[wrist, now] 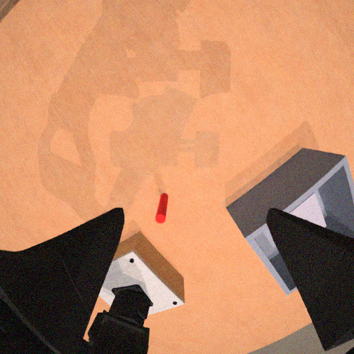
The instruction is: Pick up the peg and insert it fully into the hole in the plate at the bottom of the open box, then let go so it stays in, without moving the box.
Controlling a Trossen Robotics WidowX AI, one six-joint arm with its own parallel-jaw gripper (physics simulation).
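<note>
The red peg (161, 207) appears to stand upright on the tan table, its lighter round end towards the bottom of the wrist view. My gripper (197, 215) is open and empty, with black fingers at the left and right. The peg shows between the fingertips, closer to the left one, and lies beyond them on the table. The grey open box (280, 187) is at the right, partly covered by the right finger. Part of the pale plate (309, 211) shows inside it; the hole does not show.
A block with a white top and brown side (162, 267) sits at lower left, between the peg and the bottom edge, partly behind the left finger. A black part (131, 302) covers some of its top. The arm's shadow falls across the table at upper left.
</note>
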